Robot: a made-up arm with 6 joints. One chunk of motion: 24 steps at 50 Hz.
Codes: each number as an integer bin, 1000 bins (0 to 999) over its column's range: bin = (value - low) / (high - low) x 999, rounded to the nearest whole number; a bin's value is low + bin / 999 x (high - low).
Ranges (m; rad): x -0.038..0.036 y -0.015..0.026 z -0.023..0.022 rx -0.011..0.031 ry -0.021..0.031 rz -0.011..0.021
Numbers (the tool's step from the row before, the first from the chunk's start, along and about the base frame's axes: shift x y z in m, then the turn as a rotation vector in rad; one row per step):
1: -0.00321 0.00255 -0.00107 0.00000 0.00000 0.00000
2: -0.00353 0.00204 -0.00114 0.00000 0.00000 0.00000
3: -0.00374 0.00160 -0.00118 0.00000 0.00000 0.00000
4: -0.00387 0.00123 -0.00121 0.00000 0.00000 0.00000
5: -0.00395 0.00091 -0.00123 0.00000 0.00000 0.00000
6: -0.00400 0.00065 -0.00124 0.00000 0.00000 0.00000
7: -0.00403 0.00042 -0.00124 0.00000 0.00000 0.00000
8: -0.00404 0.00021 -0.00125 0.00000 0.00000 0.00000
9: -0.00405 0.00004 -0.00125 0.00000 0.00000 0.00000
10: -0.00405 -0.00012 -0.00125 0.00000 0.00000 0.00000
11: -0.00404 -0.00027 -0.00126 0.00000 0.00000 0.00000
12: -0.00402 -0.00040 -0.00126 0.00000 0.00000 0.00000
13: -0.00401 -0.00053 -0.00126 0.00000 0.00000 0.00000
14: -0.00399 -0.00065 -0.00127 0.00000 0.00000 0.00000
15: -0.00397 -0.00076 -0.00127 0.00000 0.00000 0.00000
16: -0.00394 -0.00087 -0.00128 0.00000 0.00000 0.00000
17: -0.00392 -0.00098 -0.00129 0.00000 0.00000 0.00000
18: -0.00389 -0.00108 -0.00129 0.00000 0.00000 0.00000
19: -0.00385 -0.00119 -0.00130 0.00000 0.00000 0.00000
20: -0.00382 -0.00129 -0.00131 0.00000 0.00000 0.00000
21: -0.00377 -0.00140 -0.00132 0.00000 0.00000 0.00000
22: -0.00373 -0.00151 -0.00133 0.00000 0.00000 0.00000
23: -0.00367 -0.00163 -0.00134 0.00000 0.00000 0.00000
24: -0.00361 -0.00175 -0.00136 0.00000 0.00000 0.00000
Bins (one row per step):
1: 470 428 487 262 403 343
2: 465 415 485 262 403 343
3: 463 404 484 262 403 343
4: 461 395 484 262 403 343
5: 460 388 483 262 403 343
6: 459 381 483 262 403 343
7: 459 376 483 262 403 343
8: 458 371 483 262 403 343
9: 458 366 483 262 403 343
10: 458 363 483 262 403 343
11: 458 359 483 262 403 343
12: 459 356 483 262 403 343
13: 459 353 483 262 403 343
14: 459 350 482 262 403 343
15: 459 347 482 262 403 343
16: 460 344 482 262 403 343
17: 460 342 482 262 403 343
18: 460 339 482 262 403 343
19: 461 336 482 262 403 343
20: 461 334 482 262 403 343
21: 462 331 481 262 403 343
22: 463 329 481 262 403 343
23: 463 326 481 262 403 343
24: 464 323 480 262 403 343

